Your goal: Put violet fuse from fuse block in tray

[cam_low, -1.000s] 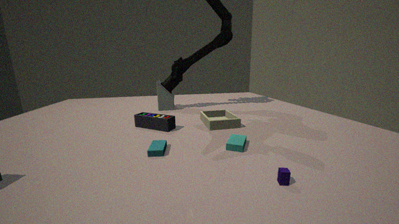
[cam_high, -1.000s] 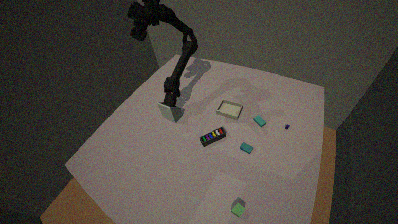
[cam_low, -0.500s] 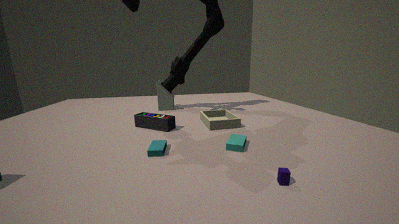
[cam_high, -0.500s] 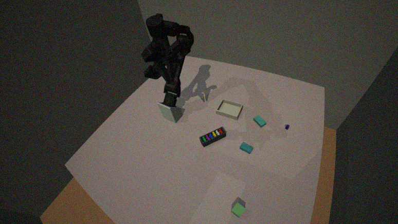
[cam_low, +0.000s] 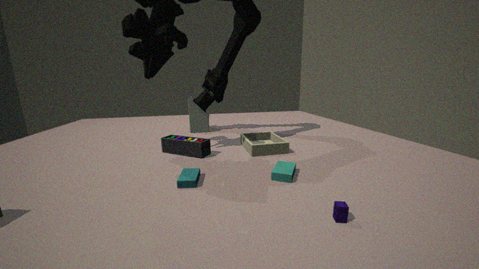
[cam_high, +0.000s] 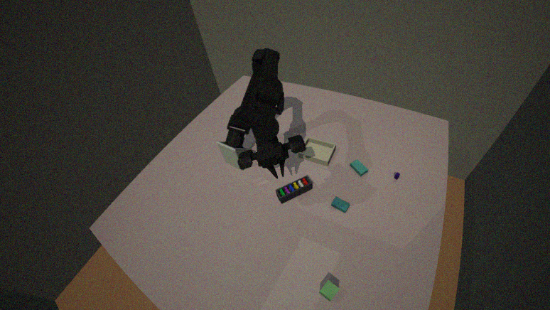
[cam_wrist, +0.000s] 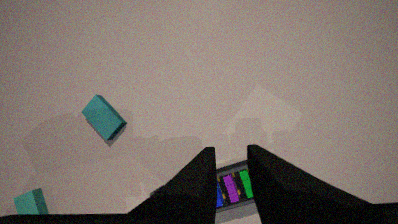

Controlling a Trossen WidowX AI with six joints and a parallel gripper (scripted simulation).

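My gripper tip is 2 cm past the violet fuse, 5 cm to the right of it and 17 cm above it. The rest, counted from my gripper tip: cream tray (2 cm behind, 29 cm to the left, 19 cm below); green cube (26 cm ahead, 19 cm to the right, 18 cm below); dark purple cube (33 cm ahead, 31 cm to the left, 19 cm below).
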